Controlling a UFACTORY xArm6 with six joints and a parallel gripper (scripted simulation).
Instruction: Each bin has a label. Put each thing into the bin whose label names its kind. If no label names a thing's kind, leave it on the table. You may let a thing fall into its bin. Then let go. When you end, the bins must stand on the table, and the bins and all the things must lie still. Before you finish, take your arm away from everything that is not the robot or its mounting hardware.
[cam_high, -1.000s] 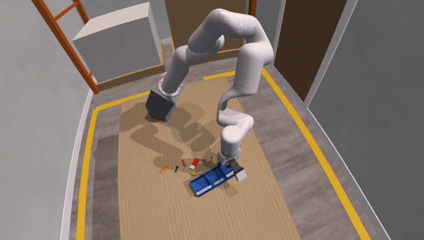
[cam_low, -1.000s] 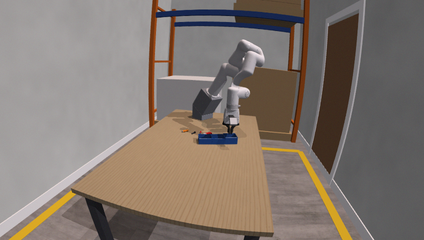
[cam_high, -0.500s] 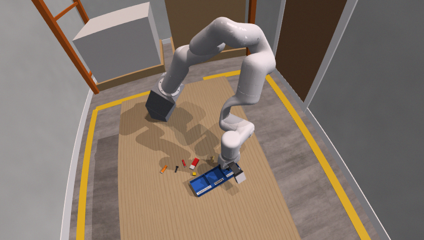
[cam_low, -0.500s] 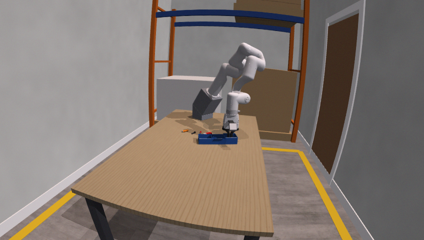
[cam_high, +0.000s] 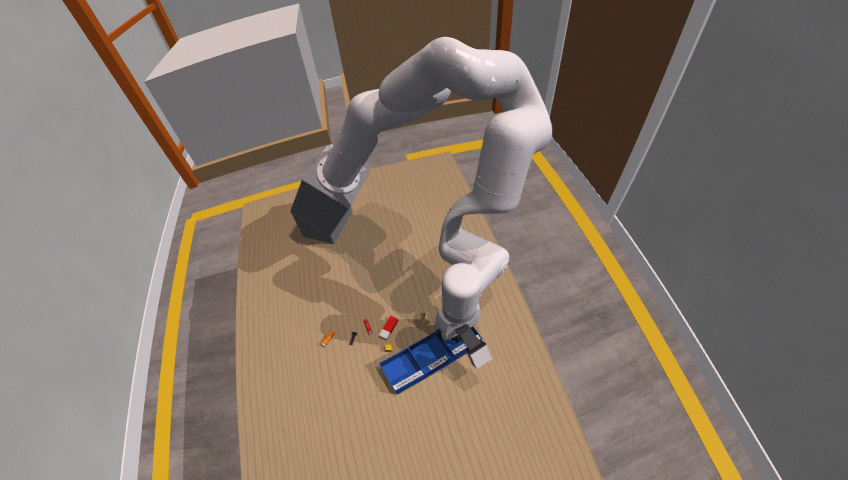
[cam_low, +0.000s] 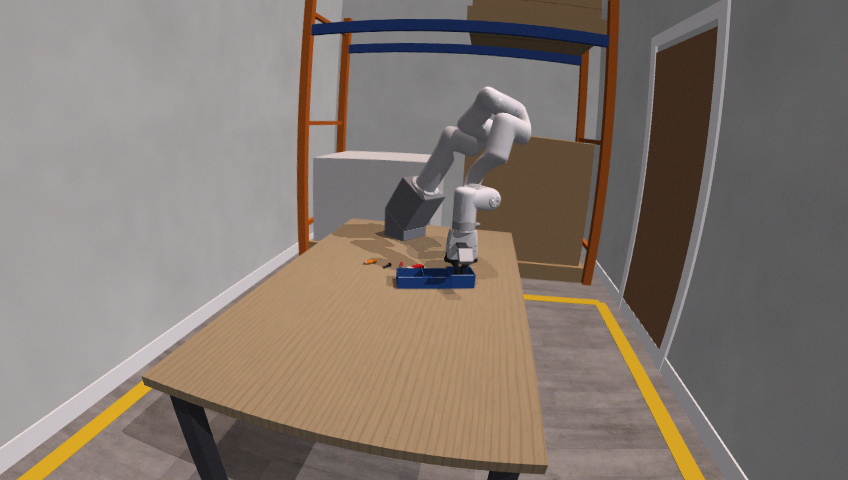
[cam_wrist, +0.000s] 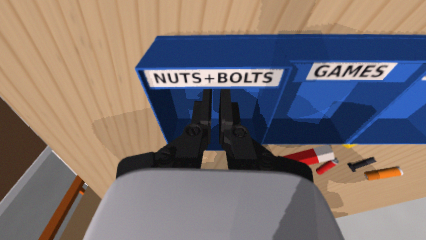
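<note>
Right now the eraser is 170 mm to the right of my hand, 80 mm behind it and 30 mm below it. Round my hand: brass bolt (80 mm behind, 60 mm to the right, 30 mm below); red battery (220 mm to the right, 100 mm behind, 30 mm below); yellow die (180 mm to the right, 30 mm below, 20 mm behind).
</note>
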